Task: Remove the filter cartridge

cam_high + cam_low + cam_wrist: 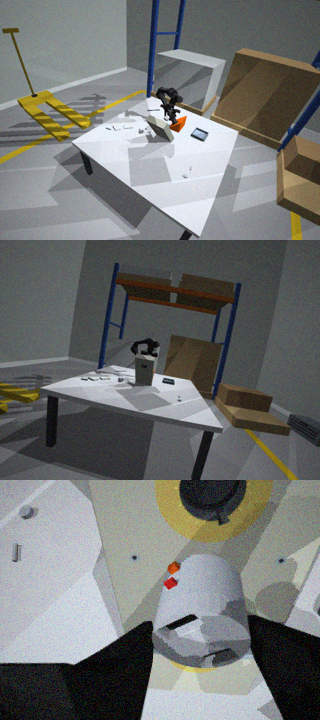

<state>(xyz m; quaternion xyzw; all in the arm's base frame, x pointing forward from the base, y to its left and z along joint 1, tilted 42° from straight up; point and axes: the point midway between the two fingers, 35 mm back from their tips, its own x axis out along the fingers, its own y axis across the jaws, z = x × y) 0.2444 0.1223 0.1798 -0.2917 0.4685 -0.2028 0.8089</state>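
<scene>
Right now the dark tray is 26 cm behind my gripper tip, 32 cm to the left of it and 26 cm below it. From my gripper tip the other things lie so: round grey filter cartridge (right at my gripper tip); then pale service panel (6 cm ahead, 2 cm to the right, 10 cm below).
</scene>
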